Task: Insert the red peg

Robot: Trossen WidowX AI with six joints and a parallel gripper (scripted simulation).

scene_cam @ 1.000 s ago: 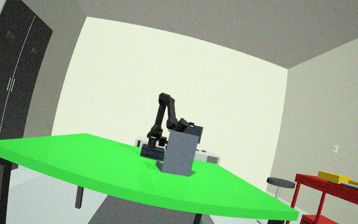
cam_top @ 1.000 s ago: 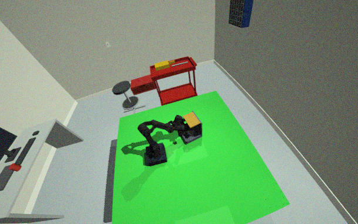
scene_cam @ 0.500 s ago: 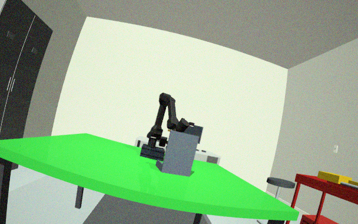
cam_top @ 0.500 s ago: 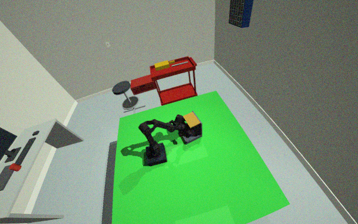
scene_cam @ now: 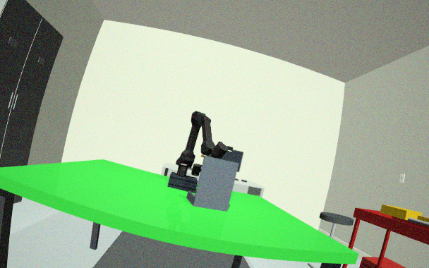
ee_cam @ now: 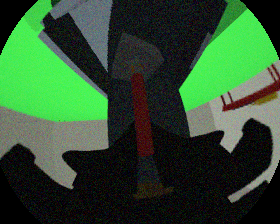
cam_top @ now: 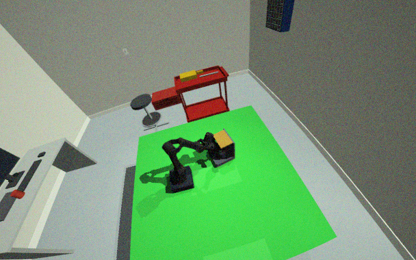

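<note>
My gripper tip is now 4 cm short of the back wall, 2 cm below it and 1 cm to the right of it. From my gripper tip the other things lie so: orange roof: 12 cm above, 1 cm to the left, 1 cm behind; then red peg: 3 cm behind, 1 cm below; then box floor: 10 cm below, 4 cm behind.
</note>
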